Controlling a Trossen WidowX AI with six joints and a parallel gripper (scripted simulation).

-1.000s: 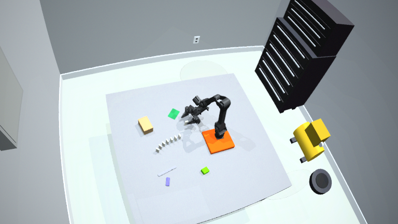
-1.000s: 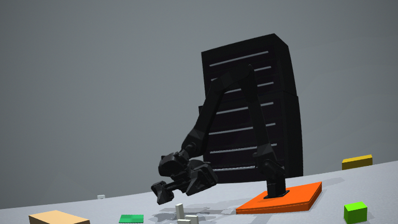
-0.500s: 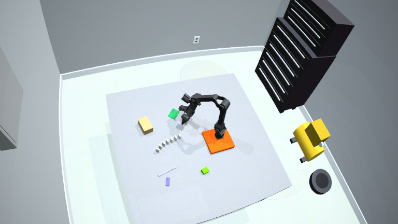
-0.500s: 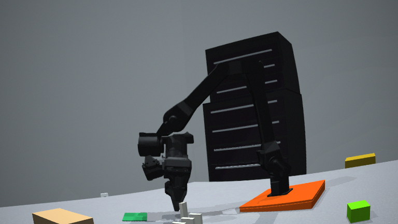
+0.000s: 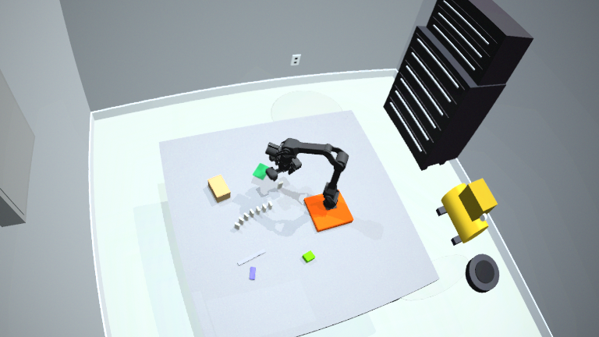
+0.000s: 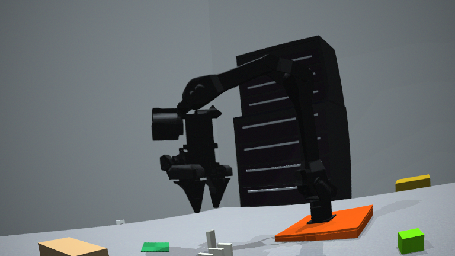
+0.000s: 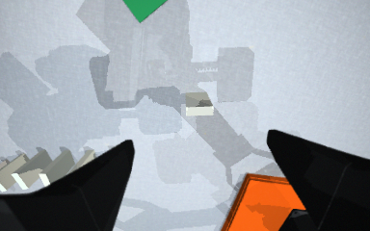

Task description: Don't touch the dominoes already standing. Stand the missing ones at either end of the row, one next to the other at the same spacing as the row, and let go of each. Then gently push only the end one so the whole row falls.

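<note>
My gripper tip is now 120 mm to the left of the green tile, 100 mm above it and 70 mm short of it. Round my gripper tip: tan block 330 mm ahead, 70 mm below, 40 mm to the right; then green cube 440 mm to the left, 90 mm below, 20 mm behind; then thin strip 370 mm to the left, 250 mm ahead, 100 mm below.
</note>
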